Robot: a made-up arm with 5 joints.
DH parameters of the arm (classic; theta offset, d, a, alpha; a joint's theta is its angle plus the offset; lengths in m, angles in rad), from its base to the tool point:
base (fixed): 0.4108 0 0.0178 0
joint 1: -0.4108 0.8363 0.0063 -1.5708
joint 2: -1.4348 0 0.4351 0
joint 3: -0.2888 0 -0.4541 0
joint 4: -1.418 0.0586 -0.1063 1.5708
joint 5: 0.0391 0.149 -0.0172 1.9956
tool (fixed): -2.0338 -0.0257 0 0
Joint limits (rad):
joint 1: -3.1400..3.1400
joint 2: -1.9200..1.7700
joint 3: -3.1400..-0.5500
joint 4: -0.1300..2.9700
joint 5: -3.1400..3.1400
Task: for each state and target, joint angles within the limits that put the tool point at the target. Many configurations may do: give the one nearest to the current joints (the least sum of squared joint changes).
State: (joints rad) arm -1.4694 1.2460 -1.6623 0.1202 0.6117
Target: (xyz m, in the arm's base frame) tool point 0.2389 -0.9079 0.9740
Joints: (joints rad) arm -1.4033 0.6667 -1.6560 0.0014 0.6085
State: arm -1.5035 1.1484 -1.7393 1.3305 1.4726
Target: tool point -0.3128 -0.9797 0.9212
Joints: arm -1.9349 0.9878 -2.3734 0.9455 1.4308
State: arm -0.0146 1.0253 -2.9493 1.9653 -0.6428
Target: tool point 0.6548 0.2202 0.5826
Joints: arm 0.1915 1.2334 -2.1199 2.4306 -0.6696
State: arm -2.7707 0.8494 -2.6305 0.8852 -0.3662
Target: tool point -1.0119 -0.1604 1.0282
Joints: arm -3.0630 0.9949 -2.5521 0.9023 -0.3636
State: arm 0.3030 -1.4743 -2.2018 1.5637 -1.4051
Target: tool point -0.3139 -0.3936 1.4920
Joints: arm 1.0353 -1.4065 -2.1047 1.6085 -1.4386
